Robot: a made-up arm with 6 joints. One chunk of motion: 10 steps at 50 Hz.
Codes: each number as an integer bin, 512 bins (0 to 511) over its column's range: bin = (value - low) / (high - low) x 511, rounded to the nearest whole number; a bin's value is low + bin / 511 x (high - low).
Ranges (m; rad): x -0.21..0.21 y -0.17..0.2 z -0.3..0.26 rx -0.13..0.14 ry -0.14..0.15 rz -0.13..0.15
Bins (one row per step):
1: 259 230 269 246 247 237
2: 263 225 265 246 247 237
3: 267 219 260 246 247 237
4: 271 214 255 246 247 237
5: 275 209 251 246 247 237
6: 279 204 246 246 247 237
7: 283 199 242 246 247 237
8: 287 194 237 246 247 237
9: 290 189 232 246 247 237
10: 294 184 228 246 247 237
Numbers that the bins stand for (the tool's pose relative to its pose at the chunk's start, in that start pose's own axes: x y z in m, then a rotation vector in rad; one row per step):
1: 0.0029 -0.0035 -0.0052 0.0000 0.0002 -0.0001
2: 0.0062 -0.0071 -0.0096 0.0000 0.0002 -0.0001
3: 0.0095 -0.0114 -0.0151 0.0000 0.0002 -0.0001
4: 0.0127 -0.0150 -0.0205 0.0000 0.0002 -0.0001
5: 0.0160 -0.0187 -0.0249 0.0000 0.0002 -0.0001
6: 0.0193 -0.0223 -0.0304 0.0000 0.0002 -0.0001
7: 0.0226 -0.0259 -0.0348 0.0000 0.0002 -0.0001
8: 0.0259 -0.0295 -0.0403 0.0000 0.0002 -0.0001
9: 0.0284 -0.0332 -0.0458 0.0000 0.0002 -0.0001
10: 0.0316 -0.0368 -0.0501 0.0000 0.0002 -0.0001

